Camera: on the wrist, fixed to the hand. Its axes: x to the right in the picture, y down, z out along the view.
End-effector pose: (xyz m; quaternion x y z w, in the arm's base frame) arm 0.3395 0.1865 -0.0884 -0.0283 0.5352 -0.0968 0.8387
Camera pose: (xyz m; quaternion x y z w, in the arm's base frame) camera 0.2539 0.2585 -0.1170 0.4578 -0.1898 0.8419 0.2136
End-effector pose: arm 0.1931 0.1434 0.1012 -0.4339 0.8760 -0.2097 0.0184
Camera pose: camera 0.1397 0.2282 0.1585 0.8001 0.4087 0.1681 0.4057
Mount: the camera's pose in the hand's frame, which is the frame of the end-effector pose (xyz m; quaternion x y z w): -0.0233 0.0636 -0.0935 0.0422 0.2530 -0.9664 0.0169
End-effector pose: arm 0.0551 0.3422 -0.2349 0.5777 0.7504 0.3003 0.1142
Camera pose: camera 0.0646 0.3003 -0.1277 -0.7866 0.6125 0.0092 0.0779
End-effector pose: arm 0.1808 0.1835 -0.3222 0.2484 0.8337 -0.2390 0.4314
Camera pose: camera 0.1759 0.2844 -0.2664 0.7228 -0.3532 0.3933 0.4451
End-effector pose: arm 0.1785 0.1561 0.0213 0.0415 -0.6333 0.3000 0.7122
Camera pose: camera 0.2296 0.2404 -0.0389 0.5669 0.2222 -0.6460 0.4604
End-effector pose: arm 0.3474 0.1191 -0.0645 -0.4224 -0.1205 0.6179 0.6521
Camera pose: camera 0.3613 0.0527 -0.1579 -0.0195 -0.2192 -0.7215 0.6565
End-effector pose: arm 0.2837 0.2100 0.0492 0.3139 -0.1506 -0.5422 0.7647
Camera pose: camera 0.3752 0.2748 0.0219 -0.3203 -0.4714 0.6624 0.4862
